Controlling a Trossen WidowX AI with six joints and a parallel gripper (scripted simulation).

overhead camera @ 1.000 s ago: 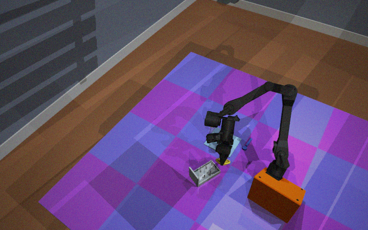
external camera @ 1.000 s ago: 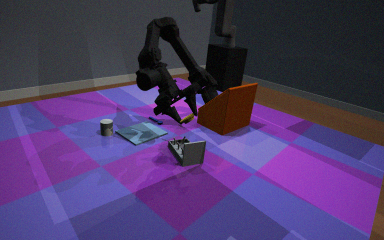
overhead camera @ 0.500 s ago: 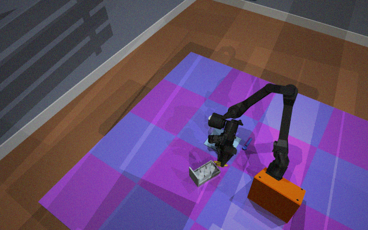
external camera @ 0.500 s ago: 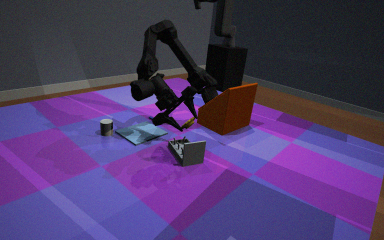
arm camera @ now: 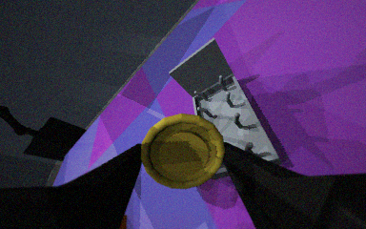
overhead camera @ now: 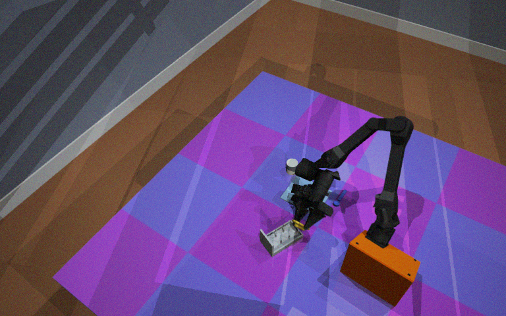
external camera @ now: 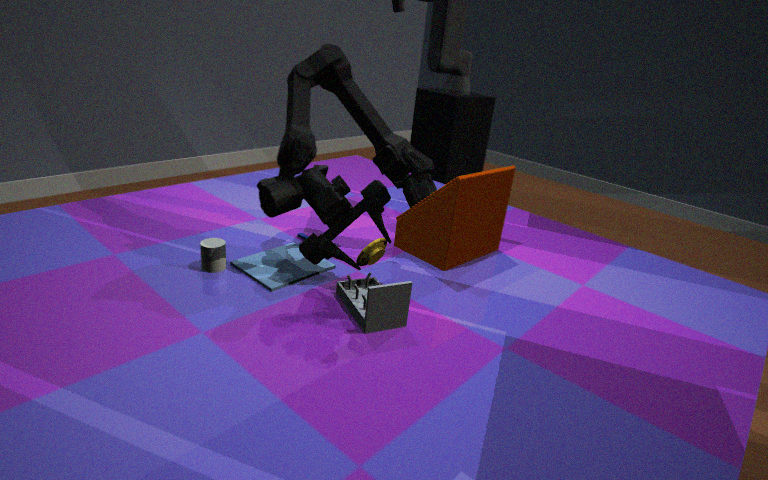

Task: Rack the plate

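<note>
Right now my gripper tip is 5 cm above the grey dish rack, 4 cm to the right of it and 4 cm short of it. Round my gripper tip: blue spoon (22 cm to the right, 7 cm below, 2 cm behind); yellow plate (1 cm to the right); cup (21 cm to the right, 20 cm ahead, 5 cm below).
</note>
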